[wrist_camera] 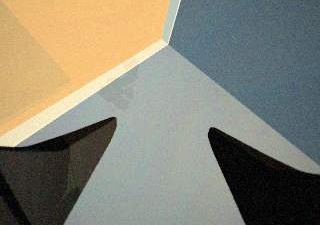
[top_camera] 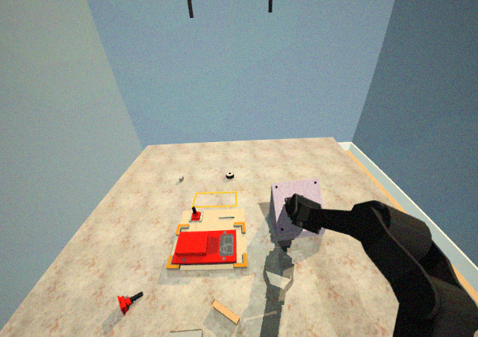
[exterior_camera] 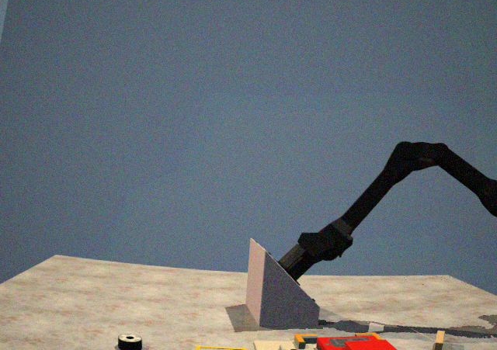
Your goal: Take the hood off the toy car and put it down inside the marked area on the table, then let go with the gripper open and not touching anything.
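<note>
The hood is 61 cm to the right of my gripper tip, 29 cm ahead of it and 16 cm below it. Round my gripper tip: wooden block: 43 cm to the right, 19 cm below, 19 cm ahead.
</note>
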